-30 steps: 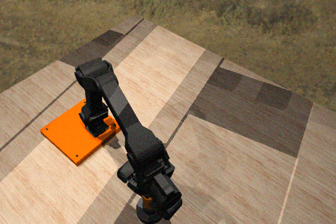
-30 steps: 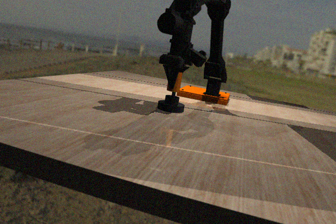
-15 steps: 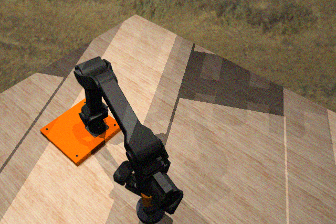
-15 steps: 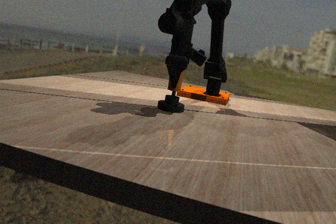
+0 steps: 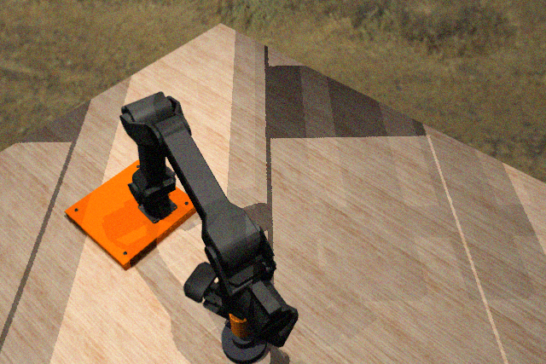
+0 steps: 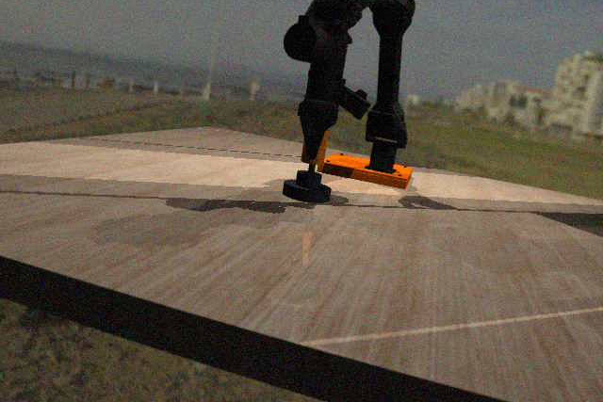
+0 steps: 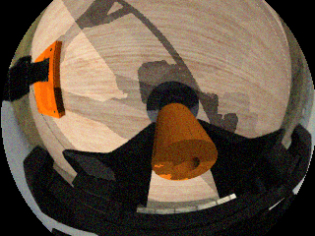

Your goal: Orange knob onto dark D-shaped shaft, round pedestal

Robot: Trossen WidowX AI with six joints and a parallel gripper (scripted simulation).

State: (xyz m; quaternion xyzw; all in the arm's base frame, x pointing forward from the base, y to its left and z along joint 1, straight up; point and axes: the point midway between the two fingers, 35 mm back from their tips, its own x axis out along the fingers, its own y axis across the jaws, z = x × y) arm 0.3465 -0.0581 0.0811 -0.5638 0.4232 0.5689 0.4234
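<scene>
The orange knob is 2 cm above my gripper tip. Also, from my gripper tip: dark round pedestal: 4 cm below.
</scene>
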